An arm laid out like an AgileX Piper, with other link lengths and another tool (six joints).
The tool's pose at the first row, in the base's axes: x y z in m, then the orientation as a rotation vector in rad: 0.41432, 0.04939, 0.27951, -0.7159, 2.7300, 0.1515
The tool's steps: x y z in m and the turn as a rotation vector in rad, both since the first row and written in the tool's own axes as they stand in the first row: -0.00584, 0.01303, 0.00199, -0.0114, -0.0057, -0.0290; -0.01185, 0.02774, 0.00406, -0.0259, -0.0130, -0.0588; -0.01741, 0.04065, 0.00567, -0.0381, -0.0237, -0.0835; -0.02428, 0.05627, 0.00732, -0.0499, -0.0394, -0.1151; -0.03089, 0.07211, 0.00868, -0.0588, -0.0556, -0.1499; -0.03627, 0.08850, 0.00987, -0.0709, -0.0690, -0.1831; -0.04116, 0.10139, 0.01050, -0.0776, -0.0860, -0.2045; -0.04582, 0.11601, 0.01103, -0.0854, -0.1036, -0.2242; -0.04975, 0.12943, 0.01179, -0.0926, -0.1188, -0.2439; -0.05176, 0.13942, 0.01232, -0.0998, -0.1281, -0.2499; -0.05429, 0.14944, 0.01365, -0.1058, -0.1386, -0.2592
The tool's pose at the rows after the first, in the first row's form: 0.41325, 0.06376, 0.27983, -0.7567, 2.7141, 0.1624; 0.41151, 0.07969, 0.28016, -0.7986, 2.6960, 0.1778; 0.41016, 0.09376, 0.28074, -0.8318, 2.6761, 0.1921; 0.40857, 0.11080, 0.28177, -0.8722, 2.6479, 0.2058; 0.40658, 0.12786, 0.28300, -0.9152, 2.6169, 0.2147; 0.40325, 0.14480, 0.28399, -0.9574, 2.5889, 0.2274; 0.40109, 0.15837, 0.28528, -0.9811, 2.5626, 0.2364; 0.39786, 0.17332, 0.28663, -1.0023, 2.5365, 0.2473; 0.39469, 0.18693, 0.28749, -1.0240, 2.5124, 0.2566; 0.39156, 0.19663, 0.28787, -1.0302, 2.5009, 0.2674; 0.38906, 0.20675, 0.28766, -1.0397, 2.4864, 0.2761
